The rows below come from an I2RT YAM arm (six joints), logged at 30 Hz.
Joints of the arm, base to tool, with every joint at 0 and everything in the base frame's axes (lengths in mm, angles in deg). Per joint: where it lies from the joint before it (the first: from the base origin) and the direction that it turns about. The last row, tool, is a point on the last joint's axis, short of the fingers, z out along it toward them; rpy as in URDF.
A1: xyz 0 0 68 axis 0 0 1
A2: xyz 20 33.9 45.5 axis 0 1 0
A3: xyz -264 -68.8 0 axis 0 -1 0
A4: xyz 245 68.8 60 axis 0 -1 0
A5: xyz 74 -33.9 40.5 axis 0 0 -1
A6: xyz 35.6 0 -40.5 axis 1 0 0
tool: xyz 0 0 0 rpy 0 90 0
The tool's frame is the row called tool.
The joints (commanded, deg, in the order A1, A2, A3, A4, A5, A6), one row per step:
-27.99 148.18 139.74 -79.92 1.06 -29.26
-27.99 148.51 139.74 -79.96 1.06 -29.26
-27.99 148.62 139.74 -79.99 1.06 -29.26
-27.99 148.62 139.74 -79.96 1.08 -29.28
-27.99 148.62 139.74 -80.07 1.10 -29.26
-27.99 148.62 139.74 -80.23 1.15 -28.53
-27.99 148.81 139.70 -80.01 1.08 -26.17
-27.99 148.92 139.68 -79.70 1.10 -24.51
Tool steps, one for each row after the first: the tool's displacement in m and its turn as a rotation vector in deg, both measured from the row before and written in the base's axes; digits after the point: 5 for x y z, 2 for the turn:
0.00020 -0.00010 -0.00276 0.17 0.33 0.00
0.00003 -0.00002 -0.00092 0.07 0.12 0.00
0.00004 -0.00004 0.00000 -0.03 -0.02 0.02
-0.00019 0.00009 0.00000 0.03 0.11 -0.02
-0.00028 0.00012 0.00000 0.04 0.15 -0.73
0.00048 -0.00021 -0.00176 0.08 -0.08 -2.36
0.00057 -0.00032 -0.00100 -0.09 -0.19 -1.66

